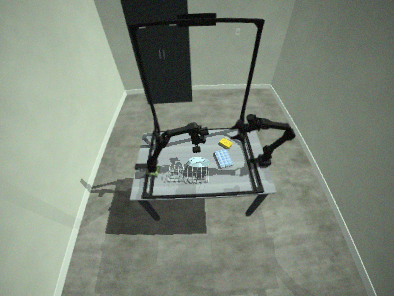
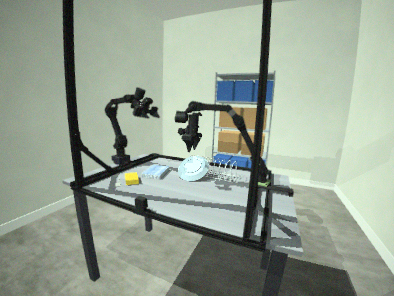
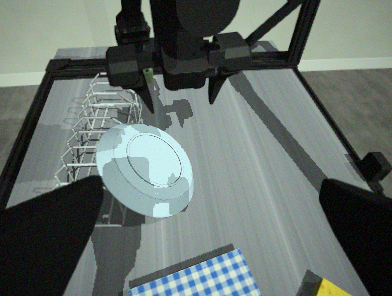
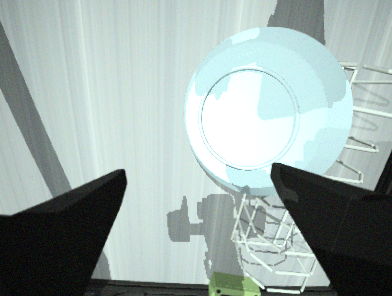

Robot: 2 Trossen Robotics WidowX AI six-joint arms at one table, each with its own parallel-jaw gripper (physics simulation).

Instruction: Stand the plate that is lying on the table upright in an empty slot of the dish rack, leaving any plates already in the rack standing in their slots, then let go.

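Places are measured from the left arm's base along level axes (x back, y left, z down), in millimetres.
Where they show: left gripper, fingertip midpoint: [image 1: 230,133] [image 2: 154,117] [image 3: 212,187]; right gripper, fingertip midpoint: [image 2: 191,151] [image 3: 182,107] [image 4: 199,172]; left arm's base, link origin: [image 1: 265,158] [image 2: 120,155]; right arm's base, link origin: [image 1: 152,169] [image 2: 260,180].
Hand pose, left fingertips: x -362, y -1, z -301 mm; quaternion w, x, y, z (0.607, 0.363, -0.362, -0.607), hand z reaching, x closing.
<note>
Each offset is from my left fingertips to the top centre of the thing. "pt": to the spot under its first point.
The light blue plate [image 1: 198,162] [image 2: 193,168] [image 3: 150,170] [image 4: 250,117] is tilted, overlapping one side of the white wire dish rack {pt dx -206, dy +182, dz +251 mm} [image 3: 82,164] [image 4: 371,110]; whether its lower edge touches the table cannot be told. No standing plate shows in the rack's visible slots; part of the rack is hidden behind the plate. My right gripper [image 1: 196,149] [image 2: 192,149] [image 3: 182,107] [image 4: 199,172] is open and empty, pointing down above the table near the plate, not touching it. My left gripper [image 2: 157,113] [image 3: 212,187] is open and empty, high and far from the plate.
A blue checkered cloth-like block {dx -16, dy -10, dz +333 mm} [image 1: 223,159] [image 2: 156,172] [image 3: 200,277] lies beside the plate, and a yellow block {dx +8, dy -191, dz +328 mm} [image 1: 225,143] [image 2: 131,178] [image 3: 330,288] lies past it. A green piece [image 1: 154,171] [image 4: 232,285] is at the right arm's base. A black frame surrounds the table.
</note>
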